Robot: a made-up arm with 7 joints.
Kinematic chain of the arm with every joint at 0, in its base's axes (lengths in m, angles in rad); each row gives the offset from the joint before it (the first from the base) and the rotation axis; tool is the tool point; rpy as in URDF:
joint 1: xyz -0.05 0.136 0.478 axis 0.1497 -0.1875 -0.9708
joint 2: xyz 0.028 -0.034 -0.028 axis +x
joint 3: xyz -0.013 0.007 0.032 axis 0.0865 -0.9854 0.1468
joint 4: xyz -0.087 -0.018 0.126 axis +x
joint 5: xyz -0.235 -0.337 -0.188 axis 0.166 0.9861 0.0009
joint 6: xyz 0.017 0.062 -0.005 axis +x
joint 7: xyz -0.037 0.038 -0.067 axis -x
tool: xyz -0.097 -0.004 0.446 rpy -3.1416 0 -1.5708
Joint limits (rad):
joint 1: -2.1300..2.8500
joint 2: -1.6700..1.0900
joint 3: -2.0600..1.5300
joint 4: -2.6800..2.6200
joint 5: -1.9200..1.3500
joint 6: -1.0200..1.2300
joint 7: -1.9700..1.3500
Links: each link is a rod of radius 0.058 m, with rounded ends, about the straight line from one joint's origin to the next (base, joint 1, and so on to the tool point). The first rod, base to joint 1, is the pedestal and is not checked.
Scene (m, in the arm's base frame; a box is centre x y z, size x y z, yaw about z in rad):
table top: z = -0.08
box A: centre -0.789 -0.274 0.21 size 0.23 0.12 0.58 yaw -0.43
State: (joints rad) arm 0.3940 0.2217 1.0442 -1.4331 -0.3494 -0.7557 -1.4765
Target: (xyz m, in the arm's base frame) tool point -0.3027 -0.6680 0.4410
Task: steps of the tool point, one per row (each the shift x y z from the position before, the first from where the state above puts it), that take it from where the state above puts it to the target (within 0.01 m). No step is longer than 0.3 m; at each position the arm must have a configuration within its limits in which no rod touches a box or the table.
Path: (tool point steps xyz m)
1: -0.0318 -0.0776 0.2203
2: 0.0269 -0.1140 0.2021
3: 0.0809 -0.1390 0.1654
4: 0.1250 -0.1503 0.1150
5: -0.0228 -0.0528 -0.1141
6: 0.0386 -0.1173 -0.1422
7: 0.1334 -0.1449 -0.1497
8: 0.2376 -0.1124 -0.1397

